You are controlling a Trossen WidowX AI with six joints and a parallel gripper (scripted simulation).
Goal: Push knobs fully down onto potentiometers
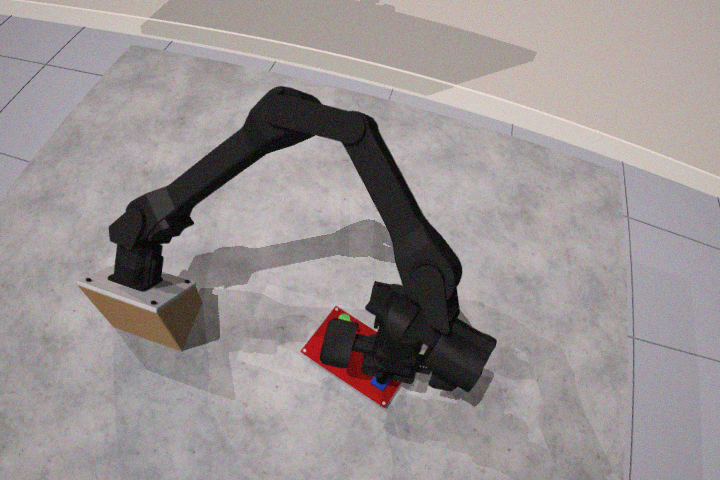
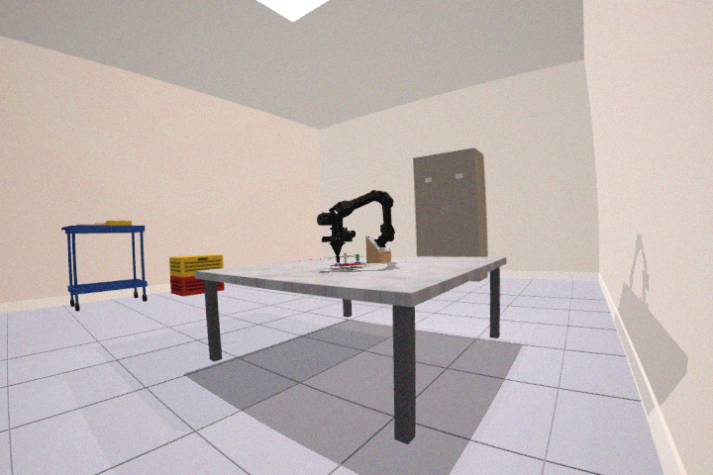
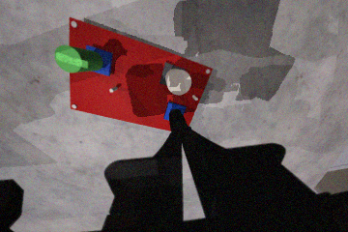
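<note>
My gripper tip is now 10 mm above the black knob. Round my gripper tip: green knob (80 mm behind, 70 mm to the left, 10 mm below).
</note>
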